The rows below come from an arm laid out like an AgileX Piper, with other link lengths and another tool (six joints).
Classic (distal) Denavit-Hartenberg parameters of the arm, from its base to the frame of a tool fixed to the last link. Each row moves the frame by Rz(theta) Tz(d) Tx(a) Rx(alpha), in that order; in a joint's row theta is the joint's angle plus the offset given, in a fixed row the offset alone. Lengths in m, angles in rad.
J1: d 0.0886, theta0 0, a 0, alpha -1.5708
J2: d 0, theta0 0.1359, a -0.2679, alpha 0
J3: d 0, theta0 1.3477, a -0.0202, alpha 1.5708
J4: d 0.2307, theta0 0, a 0, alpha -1.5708
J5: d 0, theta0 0, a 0, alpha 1.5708
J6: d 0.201, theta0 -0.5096, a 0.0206, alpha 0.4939
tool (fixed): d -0.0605, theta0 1.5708, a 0, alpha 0
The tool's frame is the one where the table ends.
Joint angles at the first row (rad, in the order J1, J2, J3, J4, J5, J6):
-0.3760, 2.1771, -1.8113, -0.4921, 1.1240, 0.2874
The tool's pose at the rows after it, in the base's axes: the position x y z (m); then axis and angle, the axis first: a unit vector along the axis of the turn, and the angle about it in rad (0 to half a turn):
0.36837 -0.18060 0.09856 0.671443 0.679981 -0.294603 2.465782
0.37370 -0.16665 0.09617 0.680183 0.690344 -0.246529 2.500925
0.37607 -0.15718 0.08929 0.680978 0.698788 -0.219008 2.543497
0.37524 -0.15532 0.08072 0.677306 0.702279 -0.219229 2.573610
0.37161 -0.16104 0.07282 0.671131 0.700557 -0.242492 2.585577
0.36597 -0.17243 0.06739 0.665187 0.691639 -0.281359 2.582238
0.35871 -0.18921 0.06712 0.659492 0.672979 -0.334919 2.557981
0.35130 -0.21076 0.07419 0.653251 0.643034 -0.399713 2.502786
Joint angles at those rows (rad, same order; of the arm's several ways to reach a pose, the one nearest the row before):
-0.3756, 2.1653, -1.8113, -0.3794, 1.1082, 0.2412
-0.3752, 2.1649, -1.8112, -0.2670, 1.0978, 0.1902
-0.3748, 2.1797, -1.8113, -0.1937, 1.1005, 0.1531
-0.3747, 2.2007, -1.8113, -0.1824, 1.1087, 0.1459
-0.3768, 2.2213, -1.8113, -0.2253, 1.1186, 0.1649
-0.3820, 2.2380, -1.8113, -0.3056, 1.1309, 0.2074
-0.3896, 2.2466, -1.8112, -0.4235, 1.1477, 0.2751
-0.3982, 2.2448, -1.8112, -0.5773, 1.1646, 0.3661

